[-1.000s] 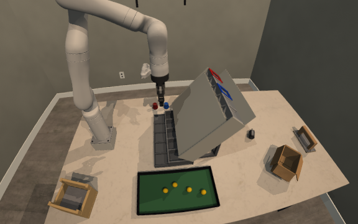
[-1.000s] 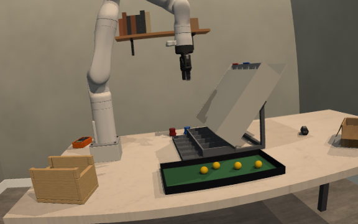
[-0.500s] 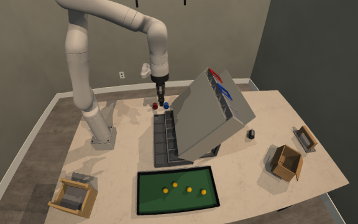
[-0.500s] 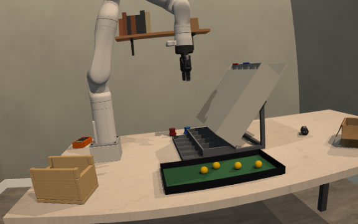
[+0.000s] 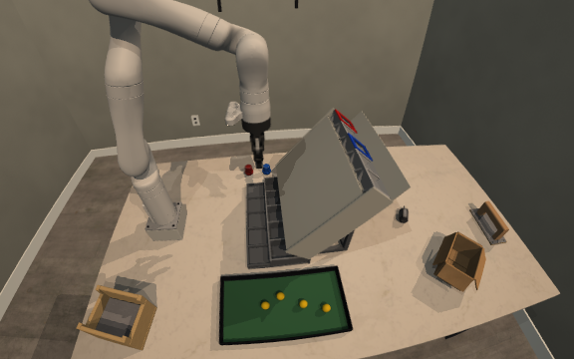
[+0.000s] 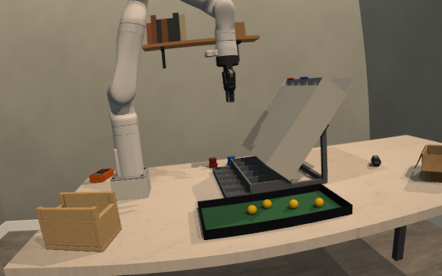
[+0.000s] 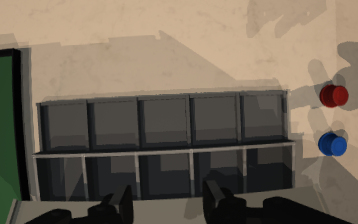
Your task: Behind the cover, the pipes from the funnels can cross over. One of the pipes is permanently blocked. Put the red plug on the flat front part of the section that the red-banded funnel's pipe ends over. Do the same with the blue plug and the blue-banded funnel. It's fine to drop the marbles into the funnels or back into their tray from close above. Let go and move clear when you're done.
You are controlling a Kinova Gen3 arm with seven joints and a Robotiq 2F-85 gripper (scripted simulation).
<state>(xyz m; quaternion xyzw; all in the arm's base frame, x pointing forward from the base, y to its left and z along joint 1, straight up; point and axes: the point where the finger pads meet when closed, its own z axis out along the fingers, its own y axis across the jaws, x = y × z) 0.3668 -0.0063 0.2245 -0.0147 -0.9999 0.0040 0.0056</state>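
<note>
The green marble tray is 20 mm ahead of my hand, 340 mm to the right of it and 290 mm below it. Round my hand: black object 540 mm ahead, 70 mm to the right, 280 mm below; then wooden crate 470 mm behind, 360 mm to the right, 250 mm below; then grey slanted cover 150 mm ahead, 10 mm to the right, 90 mm below.
</note>
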